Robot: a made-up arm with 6 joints. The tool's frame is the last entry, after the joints. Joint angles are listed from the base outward.
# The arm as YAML. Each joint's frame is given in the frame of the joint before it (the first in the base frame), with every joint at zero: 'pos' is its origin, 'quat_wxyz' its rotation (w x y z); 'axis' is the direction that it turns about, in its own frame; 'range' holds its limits. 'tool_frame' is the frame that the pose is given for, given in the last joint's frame.
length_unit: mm
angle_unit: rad
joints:
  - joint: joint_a
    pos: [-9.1, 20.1, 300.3]
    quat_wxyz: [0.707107, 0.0, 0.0, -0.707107]
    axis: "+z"
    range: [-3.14, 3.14]
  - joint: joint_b
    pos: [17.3, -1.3, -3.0]
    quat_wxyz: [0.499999, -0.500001, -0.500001, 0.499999]
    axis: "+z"
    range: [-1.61, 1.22]
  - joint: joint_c
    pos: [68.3, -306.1, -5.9]
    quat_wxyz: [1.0, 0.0, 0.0, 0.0]
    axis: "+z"
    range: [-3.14, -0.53]
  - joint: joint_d
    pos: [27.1, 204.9, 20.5]
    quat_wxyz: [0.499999, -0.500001, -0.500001, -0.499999]
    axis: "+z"
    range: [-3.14, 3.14]
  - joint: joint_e
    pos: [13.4, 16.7, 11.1]
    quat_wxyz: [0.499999, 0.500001, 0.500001, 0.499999]
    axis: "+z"
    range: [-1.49, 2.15]
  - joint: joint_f
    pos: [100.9, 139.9, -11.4]
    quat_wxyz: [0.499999, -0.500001, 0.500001, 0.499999]
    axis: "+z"
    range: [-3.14, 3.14]
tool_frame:
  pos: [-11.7, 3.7, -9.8]
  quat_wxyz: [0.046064, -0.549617, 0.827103, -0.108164]
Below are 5 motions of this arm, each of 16 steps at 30 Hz.
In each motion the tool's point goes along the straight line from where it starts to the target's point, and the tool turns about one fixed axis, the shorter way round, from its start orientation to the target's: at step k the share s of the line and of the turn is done. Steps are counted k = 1, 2, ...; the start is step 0. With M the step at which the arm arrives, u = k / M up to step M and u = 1 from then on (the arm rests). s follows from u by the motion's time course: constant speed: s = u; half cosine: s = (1 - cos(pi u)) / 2; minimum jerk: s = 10 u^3 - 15 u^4 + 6 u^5.
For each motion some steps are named. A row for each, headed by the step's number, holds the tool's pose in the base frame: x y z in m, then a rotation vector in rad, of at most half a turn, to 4 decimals.
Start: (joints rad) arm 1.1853 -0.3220 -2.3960 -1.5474 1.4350 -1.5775
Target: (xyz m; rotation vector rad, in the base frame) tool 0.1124 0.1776 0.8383 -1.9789 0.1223 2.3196
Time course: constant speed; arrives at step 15
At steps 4, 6, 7, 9, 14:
4: 0.1138 0.0846 0.8936 -1.8301 -0.1371 1.6709
6: 0.1135 0.1015 0.8836 -1.8653 -0.0957 1.7865
7: 0.1134 0.1099 0.8785 -1.8817 -0.0741 1.8448
9: 0.1132 0.1269 0.8685 -1.9119 -0.0291 1.9620
14: 0.1125 0.1691 0.8433 -1.9704 0.0952 2.2594

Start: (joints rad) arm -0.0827 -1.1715 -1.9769 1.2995 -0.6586 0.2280
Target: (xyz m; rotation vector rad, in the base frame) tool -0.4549 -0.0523 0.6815 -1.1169 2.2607 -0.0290
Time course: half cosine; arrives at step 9
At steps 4, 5, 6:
4: -0.4040 -0.0912 0.7137 -1.1620 2.2576 0.1421
5: -0.4190 -0.0797 0.7042 -1.1491 2.2595 0.0913
6: -0.4332 -0.0689 0.6952 -1.1366 2.2605 0.0437

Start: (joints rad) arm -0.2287 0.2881 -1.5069 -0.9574 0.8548 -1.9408
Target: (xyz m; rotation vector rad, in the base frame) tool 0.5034 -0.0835 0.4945 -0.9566 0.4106 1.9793
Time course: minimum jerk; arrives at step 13
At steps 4, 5, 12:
4: 0.4823 -0.1115 0.4675 -0.7548 1.0545 2.2129
5: 0.4853 -0.1075 0.4714 -0.7891 0.9602 2.1868
12: 0.5033 -0.0836 0.4944 -0.9558 0.4136 1.9807

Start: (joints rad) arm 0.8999 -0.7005 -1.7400 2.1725 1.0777 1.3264
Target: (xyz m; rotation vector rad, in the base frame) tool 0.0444 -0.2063 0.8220 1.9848 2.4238 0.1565
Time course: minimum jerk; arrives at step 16
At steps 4, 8, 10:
4: 0.0036 0.0486 0.8927 2.1517 1.5402 0.3032
8: 0.0216 -0.0641 0.8614 2.1119 1.9285 0.2464
10: 0.0319 -0.1280 0.8437 2.0661 2.1509 0.2086

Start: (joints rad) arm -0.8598 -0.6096 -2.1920 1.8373 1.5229 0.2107
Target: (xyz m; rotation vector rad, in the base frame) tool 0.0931 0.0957 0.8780 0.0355 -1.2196 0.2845
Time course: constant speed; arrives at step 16
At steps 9, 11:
9: 0.0585 0.1167 0.8937 0.4747 -1.3289 0.5100
11: 0.0684 0.1107 0.8892 0.3476 -1.3023 0.4459

